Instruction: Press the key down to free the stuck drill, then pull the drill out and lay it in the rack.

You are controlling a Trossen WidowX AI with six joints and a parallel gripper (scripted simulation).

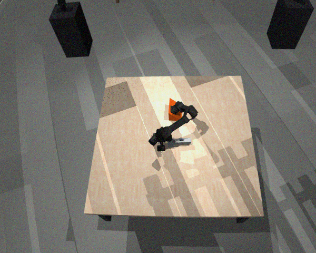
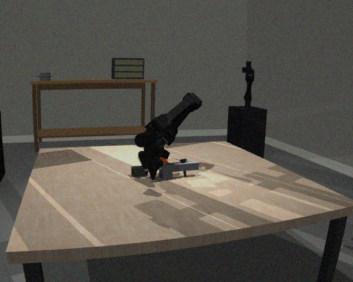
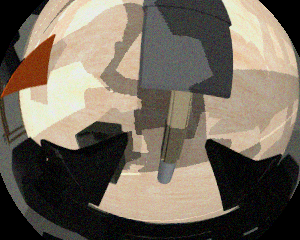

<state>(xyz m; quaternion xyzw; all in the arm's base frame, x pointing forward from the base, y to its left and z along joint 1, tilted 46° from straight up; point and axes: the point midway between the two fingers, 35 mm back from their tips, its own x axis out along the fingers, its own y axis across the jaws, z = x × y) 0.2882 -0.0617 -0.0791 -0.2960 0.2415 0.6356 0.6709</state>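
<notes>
Now: the dark box 80 mm behind my gripper tip, 30 mm to the right of it and 10 mm above it. The rest, counted from my gripper tip: grey block 140 mm to the left, 30 mm above, 10 mm behind; black key 160 mm to the left, 40 mm above, 10 mm behind.
</notes>
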